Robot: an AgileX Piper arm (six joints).
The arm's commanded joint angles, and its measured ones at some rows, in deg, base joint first. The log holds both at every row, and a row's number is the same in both.
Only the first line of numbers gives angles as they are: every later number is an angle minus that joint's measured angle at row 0.
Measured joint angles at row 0:
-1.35, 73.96, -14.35, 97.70, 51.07, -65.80
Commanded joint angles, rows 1 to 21:
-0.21, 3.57, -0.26, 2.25, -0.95, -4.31
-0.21, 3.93, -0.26, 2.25, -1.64, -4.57
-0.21, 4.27, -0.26, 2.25, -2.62, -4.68
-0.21, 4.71, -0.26, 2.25, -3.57, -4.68
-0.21, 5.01, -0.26, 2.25, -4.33, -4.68
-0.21, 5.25, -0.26, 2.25, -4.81, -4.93
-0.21, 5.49, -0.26, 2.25, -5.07, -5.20
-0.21, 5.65, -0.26, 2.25, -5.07, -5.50
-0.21, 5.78, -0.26, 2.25, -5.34, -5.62
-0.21, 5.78, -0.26, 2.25, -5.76, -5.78
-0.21, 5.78, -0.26, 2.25, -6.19, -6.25
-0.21, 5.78, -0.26, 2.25, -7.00, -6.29
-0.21, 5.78, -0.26, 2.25, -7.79, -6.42
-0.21, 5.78, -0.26, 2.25, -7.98, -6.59
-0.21, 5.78, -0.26, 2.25, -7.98, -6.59
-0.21, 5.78, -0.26, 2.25, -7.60, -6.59
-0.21, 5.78, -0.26, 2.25, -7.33, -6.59
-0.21, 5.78, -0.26, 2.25, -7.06, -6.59
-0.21, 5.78, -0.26, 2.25, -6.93, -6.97
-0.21, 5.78, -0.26, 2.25, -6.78, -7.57
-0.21, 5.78, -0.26, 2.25, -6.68, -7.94
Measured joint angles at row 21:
0.00, 5.65, 0.01, 1.78, -7.55, -5.94
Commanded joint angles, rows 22 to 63:
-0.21, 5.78, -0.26, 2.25, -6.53, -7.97
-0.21, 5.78, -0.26, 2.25, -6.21, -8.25
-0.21, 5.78, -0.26, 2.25, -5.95, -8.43
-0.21, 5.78, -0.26, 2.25, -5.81, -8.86
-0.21, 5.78, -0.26, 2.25, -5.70, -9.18
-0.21, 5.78, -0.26, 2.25, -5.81, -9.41
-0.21, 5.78, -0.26, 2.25, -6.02, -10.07
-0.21, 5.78, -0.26, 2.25, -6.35, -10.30
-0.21, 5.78, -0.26, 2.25, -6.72, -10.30
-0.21, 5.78, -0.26, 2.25, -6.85, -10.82
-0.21, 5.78, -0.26, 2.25, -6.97, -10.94
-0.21, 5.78, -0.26, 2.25, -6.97, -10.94
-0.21, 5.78, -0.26, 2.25, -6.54, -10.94
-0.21, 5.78, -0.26, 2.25, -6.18, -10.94
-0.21, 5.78, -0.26, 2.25, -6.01, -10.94
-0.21, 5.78, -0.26, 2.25, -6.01, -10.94
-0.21, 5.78, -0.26, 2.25, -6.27, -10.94
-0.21, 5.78, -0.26, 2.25, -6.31, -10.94
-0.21, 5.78, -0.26, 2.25, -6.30, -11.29
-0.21, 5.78, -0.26, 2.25, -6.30, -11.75
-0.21, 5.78, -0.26, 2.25, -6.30, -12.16
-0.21, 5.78, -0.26, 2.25, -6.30, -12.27
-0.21, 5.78, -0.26, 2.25, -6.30, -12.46
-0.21, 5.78, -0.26, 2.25, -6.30, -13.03
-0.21, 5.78, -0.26, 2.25, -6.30, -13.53
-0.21, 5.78, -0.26, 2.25, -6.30, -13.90
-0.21, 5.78, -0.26, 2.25, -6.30, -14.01
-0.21, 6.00, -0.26, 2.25, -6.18, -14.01
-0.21, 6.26, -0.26, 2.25, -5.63, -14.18
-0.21, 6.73, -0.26, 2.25, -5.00, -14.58
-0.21, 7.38, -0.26, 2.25, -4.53, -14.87
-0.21, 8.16, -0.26, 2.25, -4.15, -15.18
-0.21, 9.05, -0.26, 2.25, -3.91, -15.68
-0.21, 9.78, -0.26, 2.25, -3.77, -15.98
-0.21, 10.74, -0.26, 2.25, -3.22, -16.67
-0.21, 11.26, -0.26, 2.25, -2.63, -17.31
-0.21, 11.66, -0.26, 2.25, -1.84, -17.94
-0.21, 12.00, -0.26, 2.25, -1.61, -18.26
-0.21, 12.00, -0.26, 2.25, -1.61, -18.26
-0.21, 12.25, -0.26, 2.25, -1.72, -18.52
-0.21, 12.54, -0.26, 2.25, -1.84, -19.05
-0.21, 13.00, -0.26, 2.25, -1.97, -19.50
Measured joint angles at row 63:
0.00, 11.90, -0.13, 1.90, -2.76, -17.39
